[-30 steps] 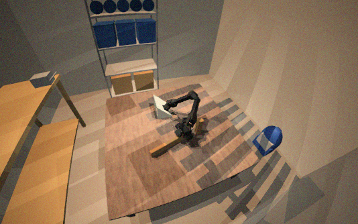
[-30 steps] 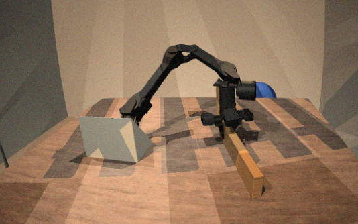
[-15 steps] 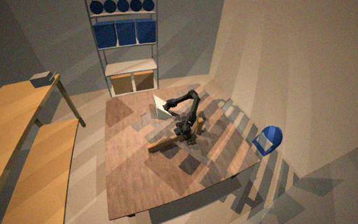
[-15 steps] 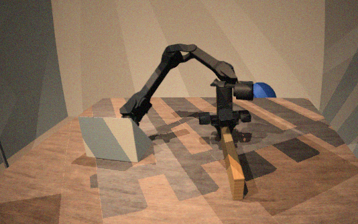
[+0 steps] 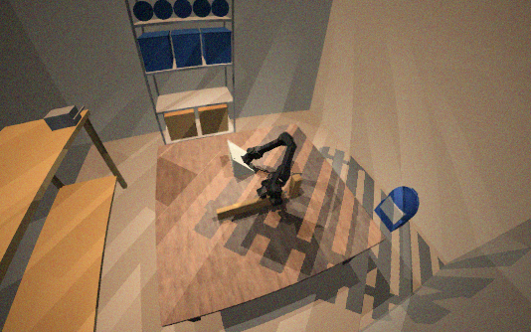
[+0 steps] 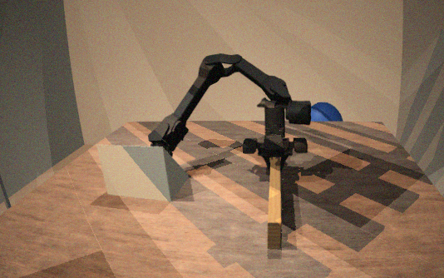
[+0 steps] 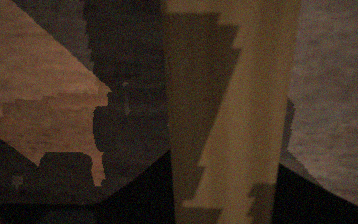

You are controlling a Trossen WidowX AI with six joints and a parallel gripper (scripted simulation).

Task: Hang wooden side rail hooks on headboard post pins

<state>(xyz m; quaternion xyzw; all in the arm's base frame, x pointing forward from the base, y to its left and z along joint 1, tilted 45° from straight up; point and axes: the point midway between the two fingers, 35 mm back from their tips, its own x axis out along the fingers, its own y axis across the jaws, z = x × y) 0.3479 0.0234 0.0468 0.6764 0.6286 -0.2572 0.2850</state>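
Right now the headboard post is 16 cm to the left of my gripper tip and 6 cm above it.
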